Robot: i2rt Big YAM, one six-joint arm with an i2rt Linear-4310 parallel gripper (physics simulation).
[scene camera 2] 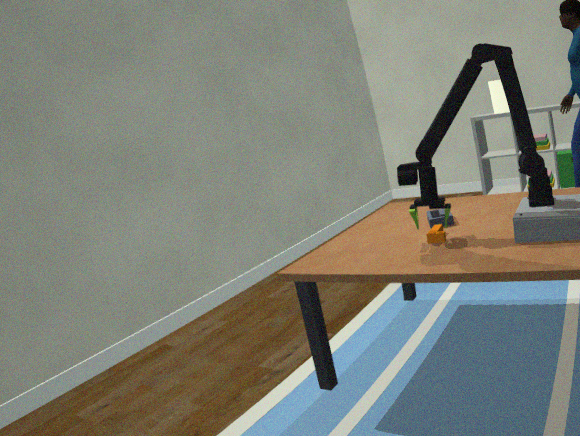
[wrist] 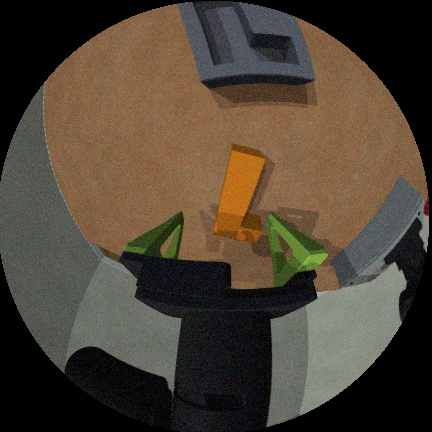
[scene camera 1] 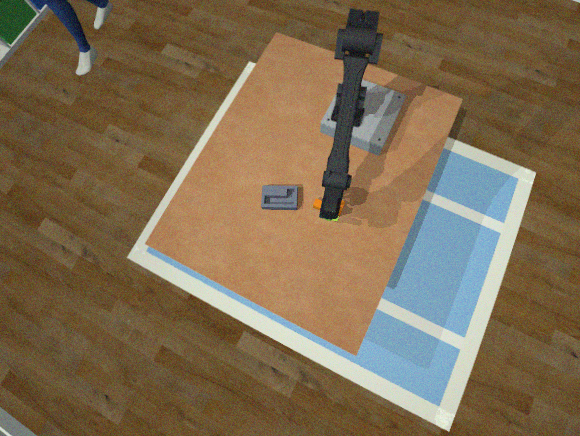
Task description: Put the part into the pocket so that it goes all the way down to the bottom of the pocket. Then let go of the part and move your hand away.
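Places are measured from the arm's base along level axes (x back, y right, z up), in centimetres.
Pixels of known places: gripper, fingertip midpoint: (scene camera 2: 432, 228) (wrist: 225, 216); arm's base, origin of the base link: (scene camera 2: 541, 201) (wrist: 403, 239).
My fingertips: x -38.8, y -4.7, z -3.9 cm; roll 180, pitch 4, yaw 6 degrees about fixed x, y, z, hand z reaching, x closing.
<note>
For each thing: its middle in the pictures, then the offset to it from my fingertips. Level surfaces: height alone.
- orange L-shaped part, body centre: (wrist: 246, 198) (scene camera 2: 439, 233) (scene camera 1: 328, 204) dx +2.1, dy +1.2, dz -2.2 cm
- grey-blue block with the L-shaped pocket, body centre: (scene camera 2: 439, 217) (scene camera 1: 279, 197) dx -1.1, dy +20.5, dz -1.9 cm
- brown table, its level: dz -3.7 cm
The orange L-shaped part (scene camera 1: 318, 204) (scene camera 2: 436, 236) (wrist: 240, 187) lies on the table beside the block, outside its pocket. In the first scene view the arm hides much of it. The grey-blue block with the L-shaped pocket (scene camera 1: 280, 205) (scene camera 2: 433, 220) (wrist: 250, 73) stands apart from the part, to its left in the first scene view and at the top of the wrist view, where its far end is cut off. My gripper (scene camera 2: 431, 227) (wrist: 225, 216) is open and empty, with green fingers spread wide above the table, near the short-legged end of the part. In the first scene view the arm hides most of the fingers.
The grey base plate (scene camera 1: 328, 127) (scene camera 2: 545, 230) (wrist: 377, 235) of the arm stands on the brown table (scene camera 1: 280, 280) (scene camera 2: 350, 260) (wrist: 125, 125). A white shelf unit (scene camera 2: 479, 145) and a person (scene camera 1: 70, 22) (scene camera 2: 575, 60) are in the room beyond the table.
</note>
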